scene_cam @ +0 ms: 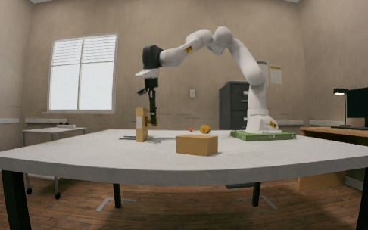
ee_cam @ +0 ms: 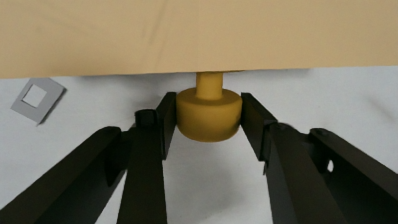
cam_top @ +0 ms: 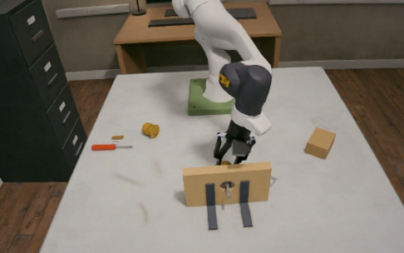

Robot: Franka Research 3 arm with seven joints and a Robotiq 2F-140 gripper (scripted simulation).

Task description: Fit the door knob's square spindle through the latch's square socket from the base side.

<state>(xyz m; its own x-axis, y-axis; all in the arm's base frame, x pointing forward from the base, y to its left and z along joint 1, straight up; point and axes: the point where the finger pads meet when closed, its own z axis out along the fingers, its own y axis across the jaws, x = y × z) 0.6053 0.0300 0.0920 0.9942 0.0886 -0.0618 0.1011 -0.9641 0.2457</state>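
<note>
Right now the wooden panel is 60 mm ahead of my hand and 30 mm below it. The rest, counted from my hand: small plate (520 mm to the right, 300 mm behind, 120 mm below); cardboard box (410 mm to the left, 220 mm behind, 90 mm below).
</note>
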